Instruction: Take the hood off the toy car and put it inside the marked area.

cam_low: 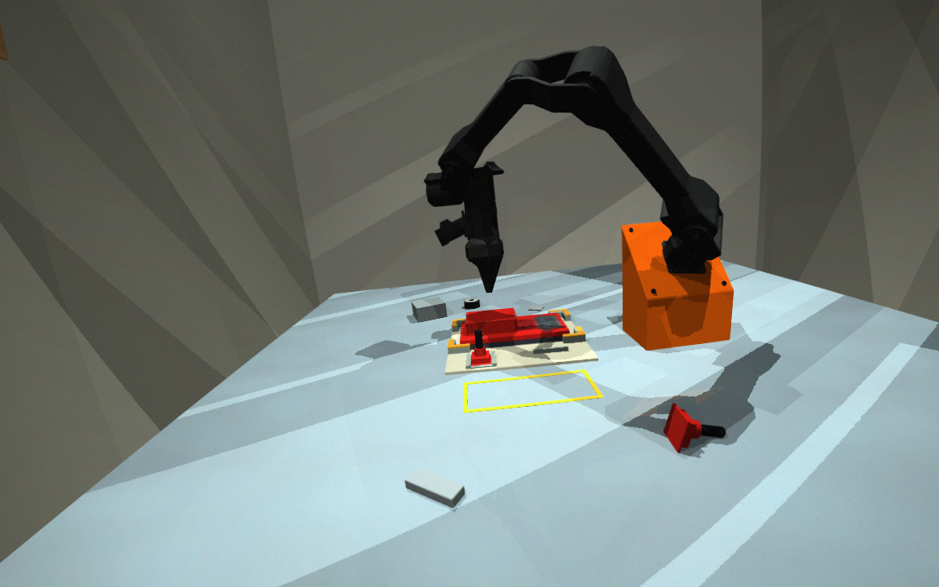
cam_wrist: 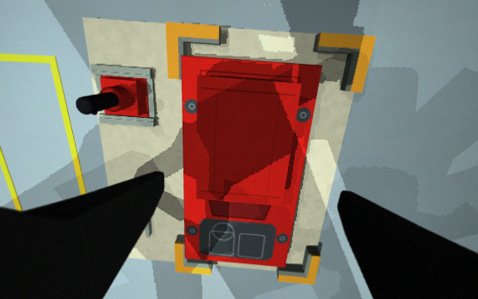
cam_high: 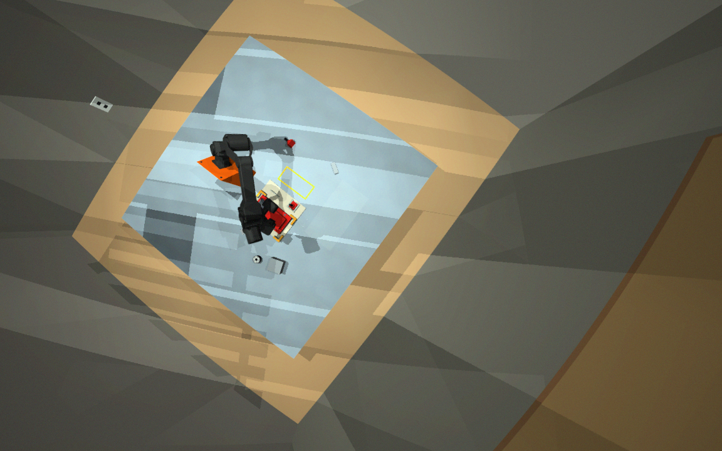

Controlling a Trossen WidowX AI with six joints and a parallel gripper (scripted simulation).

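My gripper tip is now 7 cm above the hood and 1 cm to the right of it. The rest, counted from my gripper tip: wheel (23 cm to the right, 10 cm below, 6 cm ahead).
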